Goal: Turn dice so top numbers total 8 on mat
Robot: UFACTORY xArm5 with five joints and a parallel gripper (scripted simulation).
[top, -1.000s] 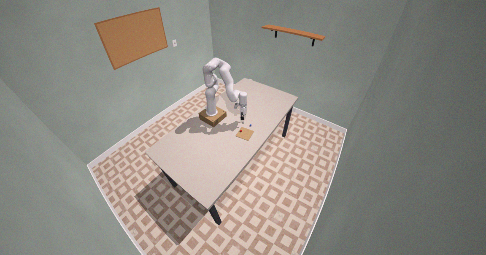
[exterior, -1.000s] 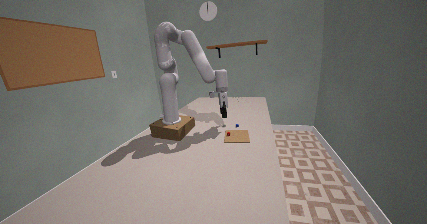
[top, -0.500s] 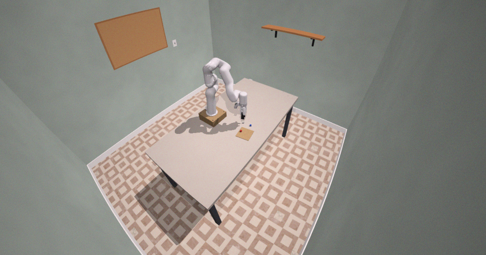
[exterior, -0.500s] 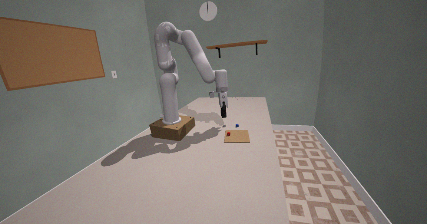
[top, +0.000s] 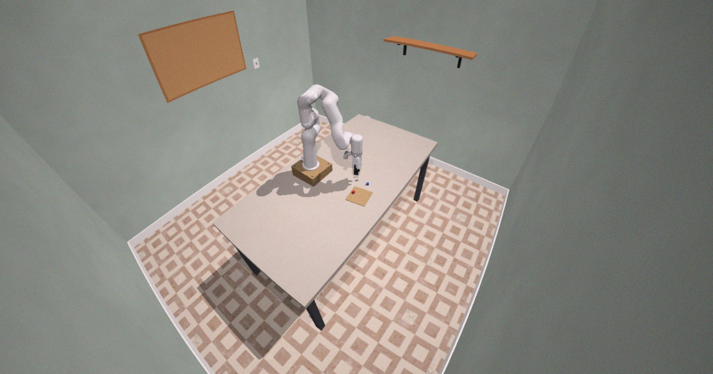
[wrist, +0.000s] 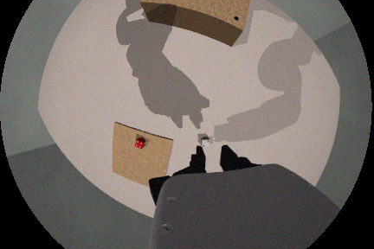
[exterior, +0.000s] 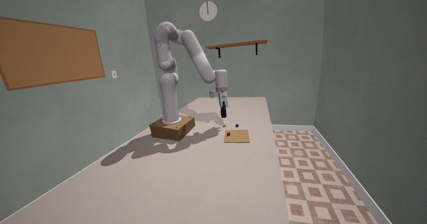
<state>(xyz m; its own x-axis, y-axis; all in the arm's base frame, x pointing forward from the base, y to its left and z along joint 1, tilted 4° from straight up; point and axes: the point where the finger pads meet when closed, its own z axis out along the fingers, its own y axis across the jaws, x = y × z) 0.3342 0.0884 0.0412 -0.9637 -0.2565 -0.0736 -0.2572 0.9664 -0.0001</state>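
My gripper is now 9 cm above the white die. From my hand the other things lie so: blue die (9 cm ahead, 9 cm below); then tan mat (9 cm ahead, 13 cm to the right, 9 cm below); then red die (4 cm ahead, 12 cm to the right, 8 cm below).
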